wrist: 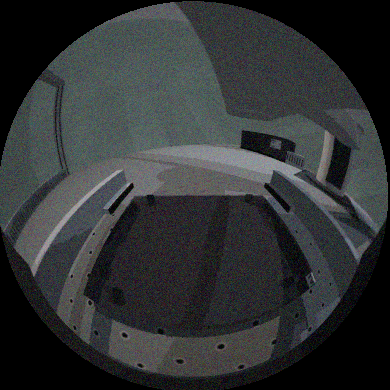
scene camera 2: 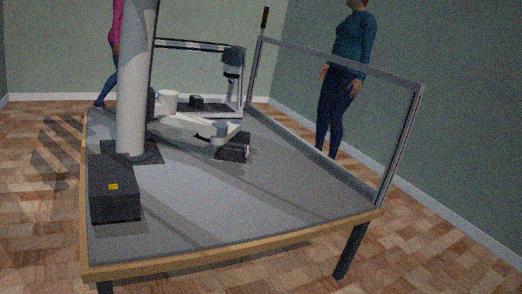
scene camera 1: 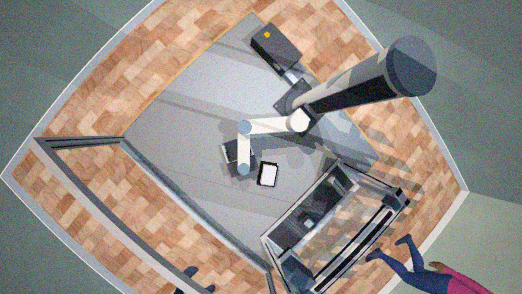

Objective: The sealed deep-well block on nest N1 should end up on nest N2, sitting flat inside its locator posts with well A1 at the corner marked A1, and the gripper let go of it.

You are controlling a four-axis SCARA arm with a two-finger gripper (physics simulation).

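Where they show: gripper, fingertip midpoint: [wrist: 200, 174] [scene camera 2: 231, 153] [scene camera 1: 235, 141]; arm's base, link origin: [wrist: 327, 190] [scene camera 2: 130, 153].
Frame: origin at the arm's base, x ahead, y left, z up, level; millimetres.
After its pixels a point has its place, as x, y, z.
The sealed deep-well block [scene camera 1: 268, 174] {485, 147, 66} has a white top and stands in a black nest beside the arm's end in scene camera 1. It does not show in the wrist view. The other nest [scene camera 1: 231, 145] {522, -151, 25} [wrist: 200, 260] {520, -96, 25}, a dark flat plate with small posts near its corners, carries no block. Its A1 label [wrist: 311, 278] shows at its right near corner in the wrist view. My gripper [scene camera 1: 239, 151] [scene camera 2: 233, 148] {487, -154, 53} [wrist: 200, 174] {487, -154, 53} is open and empty, low over this bare nest, with its fingers at the left and right sides. The arm partly hides the nest in scene camera 1.
A dark control box [scene camera 1: 279, 46] {-124, -391, 128} [scene camera 2: 114, 200] {-121, -550, 107} stands near the column base. A framed station with a dark base [scene camera 1: 310, 200] {409, 498, 62} [scene camera 2: 215, 107] stands across the bench. A guard panel [scene camera 2: 400, 145] {1004, -720, 335} runs along one bench edge. People stand beyond the bench.
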